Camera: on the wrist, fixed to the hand. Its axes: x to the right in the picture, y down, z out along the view.
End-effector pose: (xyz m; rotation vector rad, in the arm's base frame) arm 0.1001 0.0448 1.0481 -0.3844 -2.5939 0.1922
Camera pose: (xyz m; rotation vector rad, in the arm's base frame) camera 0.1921 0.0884 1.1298 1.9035 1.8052 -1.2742
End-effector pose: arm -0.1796 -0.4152 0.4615 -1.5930 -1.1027 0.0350
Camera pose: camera -0.0993 -0.5180 0.4554 -1.6749 -0.0869 1.6804
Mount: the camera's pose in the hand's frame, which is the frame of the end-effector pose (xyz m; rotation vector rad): -0.0253 0.0461 -0.1195 0.4278 -0.6252 1.4585
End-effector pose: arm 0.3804 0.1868 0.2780 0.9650 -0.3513 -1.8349
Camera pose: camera 0.5039 0.2083 0.2415 0.1343 -1.4188 -0.6128
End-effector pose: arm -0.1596 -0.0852 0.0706 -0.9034 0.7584 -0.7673
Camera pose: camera -0.2596 -0.0918 -0.0131 -0.0187 0.4671 0.6249
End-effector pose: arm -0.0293 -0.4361 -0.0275 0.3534 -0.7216 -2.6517
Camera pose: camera 0.0460 -0.5146 -0.0997 -0.7018 -1.1088 -1.1553
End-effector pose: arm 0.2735 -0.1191 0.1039 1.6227 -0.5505 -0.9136
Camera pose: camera 0.3595 -0.0402 0.1623 0.7874 -2.0835 -0.1120
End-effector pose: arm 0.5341 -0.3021 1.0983 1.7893 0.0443 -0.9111
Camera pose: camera 0.6028 -0.2138 1.1655 1.2699 -1.7067 -0.3049
